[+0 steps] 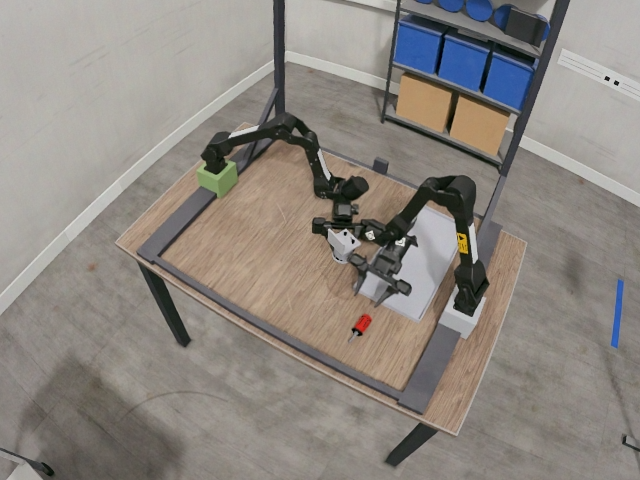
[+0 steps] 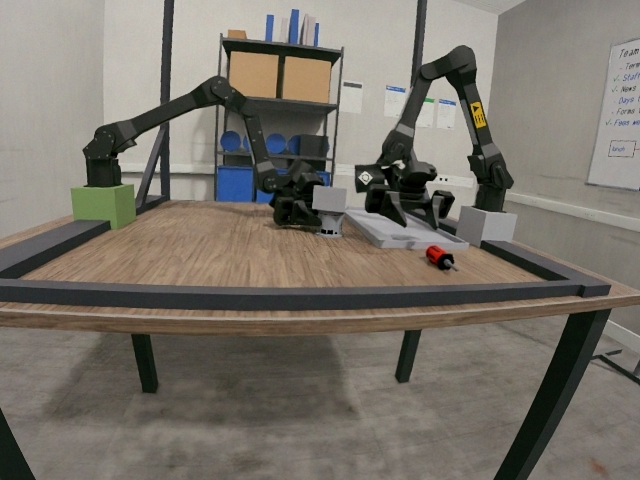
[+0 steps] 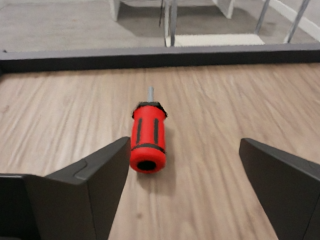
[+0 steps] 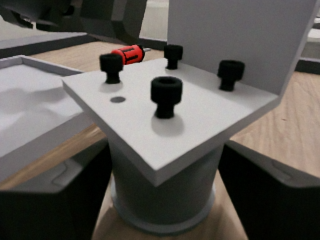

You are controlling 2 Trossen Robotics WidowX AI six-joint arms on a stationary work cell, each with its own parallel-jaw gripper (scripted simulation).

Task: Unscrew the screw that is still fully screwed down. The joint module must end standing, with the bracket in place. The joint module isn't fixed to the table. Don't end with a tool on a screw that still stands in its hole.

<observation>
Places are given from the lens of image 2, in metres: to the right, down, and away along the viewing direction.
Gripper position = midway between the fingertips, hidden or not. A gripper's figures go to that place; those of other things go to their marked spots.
my left gripper [image 2: 421,227]: 0.19, -0.02, 0.55
my right gripper [image 2: 331,222]: 0.03, -0.04, 0.66
shallow grey tray [image 2: 418,234]: 0.25, -0.01, 0.73
grey bracket [image 2: 324,198]: 0.01, -0.09, 0.62
The marked spots on the grey bracket and the shallow grey tray are 0.27 m apart.
</observation>
